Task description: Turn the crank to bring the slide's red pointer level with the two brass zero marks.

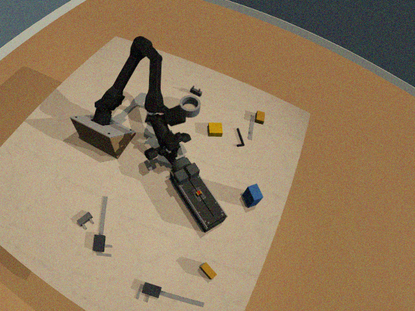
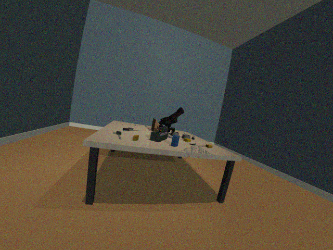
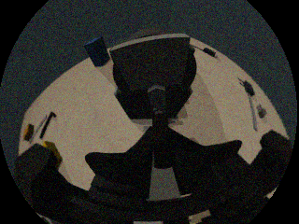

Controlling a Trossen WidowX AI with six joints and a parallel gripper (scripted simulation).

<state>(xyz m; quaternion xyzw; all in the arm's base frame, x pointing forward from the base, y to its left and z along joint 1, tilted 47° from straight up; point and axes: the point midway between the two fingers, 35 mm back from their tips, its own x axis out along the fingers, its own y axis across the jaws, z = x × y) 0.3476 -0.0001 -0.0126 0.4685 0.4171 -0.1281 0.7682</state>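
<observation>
My gripper tip is 2 cm below the crank handle, 1 cm to the right of it and 1 cm past it. The rest, counted from my gripper tip: yellow block (25 cm to the left, 9 cm ahead, 2 cm below); red pointer (14 cm ahead, 9 cm to the right, 5 cm above); black hex key (25 cm to the left, 21 cm ahead, 3 cm below).
</observation>
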